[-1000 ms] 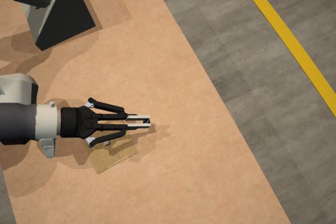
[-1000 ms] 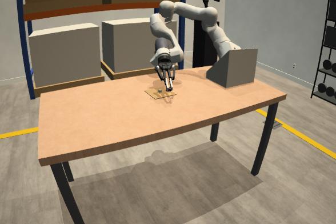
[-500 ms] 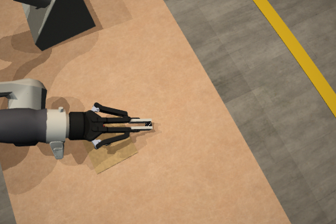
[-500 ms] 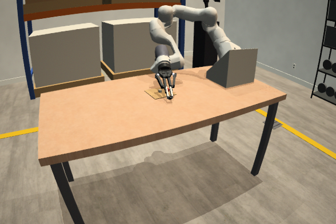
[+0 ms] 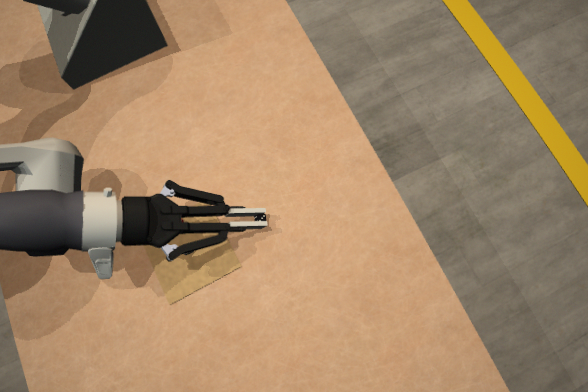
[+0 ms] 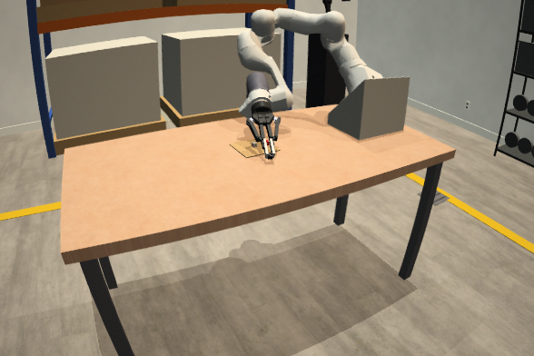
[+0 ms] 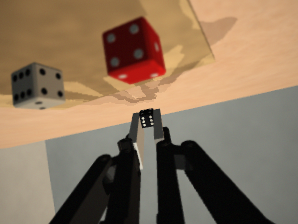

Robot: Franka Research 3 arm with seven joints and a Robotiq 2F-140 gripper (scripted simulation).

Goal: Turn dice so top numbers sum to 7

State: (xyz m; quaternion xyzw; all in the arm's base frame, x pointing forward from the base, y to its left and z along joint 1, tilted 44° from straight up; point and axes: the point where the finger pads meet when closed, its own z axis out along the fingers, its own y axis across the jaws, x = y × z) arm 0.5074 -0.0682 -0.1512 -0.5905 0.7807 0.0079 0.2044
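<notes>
Right now my hand is 2 cm to the right of the black die, 2 cm above it and 1 cm short of it. The rest, counted from my hand: red die: 11 cm to the right, 6 cm behind, 3 cm below; then tan mat: 12 cm to the right, 4 cm below, 1 cm behind; then white die: 12 cm to the right, 3 cm below, 1 cm behind.
</notes>
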